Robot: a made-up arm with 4 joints.
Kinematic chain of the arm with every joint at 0, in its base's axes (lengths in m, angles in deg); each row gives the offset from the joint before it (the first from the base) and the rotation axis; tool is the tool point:
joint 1: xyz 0 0 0.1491 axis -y
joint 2: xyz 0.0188 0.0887 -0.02 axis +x
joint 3: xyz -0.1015 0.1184 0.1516 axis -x
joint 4: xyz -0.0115 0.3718 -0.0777 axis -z
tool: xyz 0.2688 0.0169 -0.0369
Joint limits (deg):
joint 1: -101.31..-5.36
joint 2: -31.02..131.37
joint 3: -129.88..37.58
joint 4: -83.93..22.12
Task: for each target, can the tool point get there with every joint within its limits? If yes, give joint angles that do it. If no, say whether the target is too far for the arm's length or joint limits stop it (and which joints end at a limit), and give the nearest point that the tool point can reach.
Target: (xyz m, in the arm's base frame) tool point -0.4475 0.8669 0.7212
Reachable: no: too far | nearest point -0.0387 0.7784 0.6203 | short by 0.430 m
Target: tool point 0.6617 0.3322 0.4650
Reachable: yes | joints -59.27 28.15 -52.29 -49.76
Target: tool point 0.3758 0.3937 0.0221
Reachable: yes | joints -83.23 63.08 20.06 -7.10
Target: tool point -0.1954 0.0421 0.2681
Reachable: no: joint limits stop it (at a limit: joint 1, joint 2, joint 3, joint 4) | nearest point -0.2860 0.2660 0.0419 | short by 0.331 m
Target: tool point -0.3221 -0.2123 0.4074
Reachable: no: joint limits stop it (at a limit: joint 1, joint 3, joint 4) | nearest point -0.5553 -0.4002 0.3444 | short by 0.306 m
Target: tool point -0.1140 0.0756 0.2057
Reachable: no: joint limits stop it (at a limit: joint 1, joint 2, joint 3, joint 4) | nearest point -0.2860 0.2660 0.0419 | short by 0.304 m
